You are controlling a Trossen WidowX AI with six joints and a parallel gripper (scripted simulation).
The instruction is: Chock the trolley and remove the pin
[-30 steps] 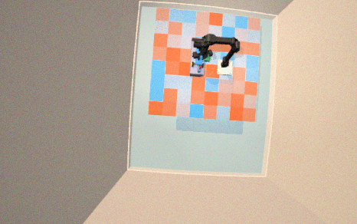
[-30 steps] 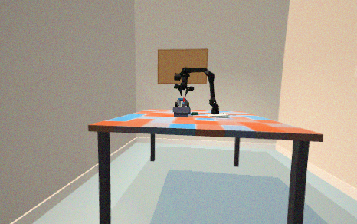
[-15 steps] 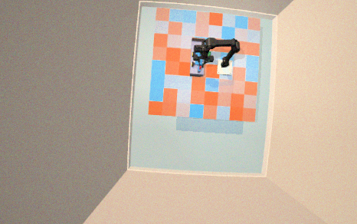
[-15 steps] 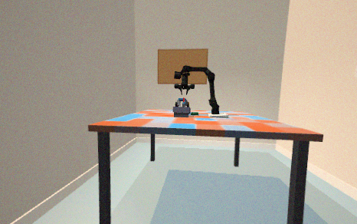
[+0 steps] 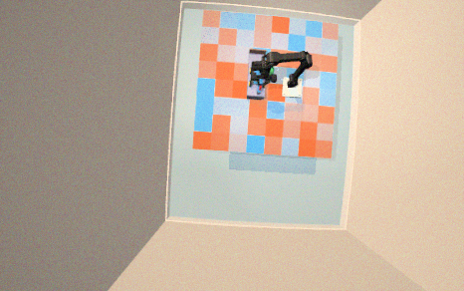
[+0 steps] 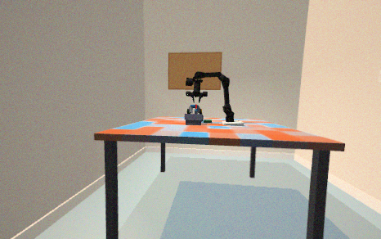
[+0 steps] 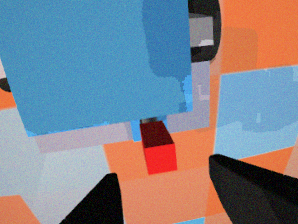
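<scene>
Now: gripper tip 5 cm above the red-headed stop pin and 2 cm to the right of it. Also, from my gripper tip: blue trolley 10 cm to the right, 7 cm below; then grey ramp 13 cm below, 11 cm to the right; then yellow chock 20 cm to the right, 10 cm below, 7 cm behind.
</scene>
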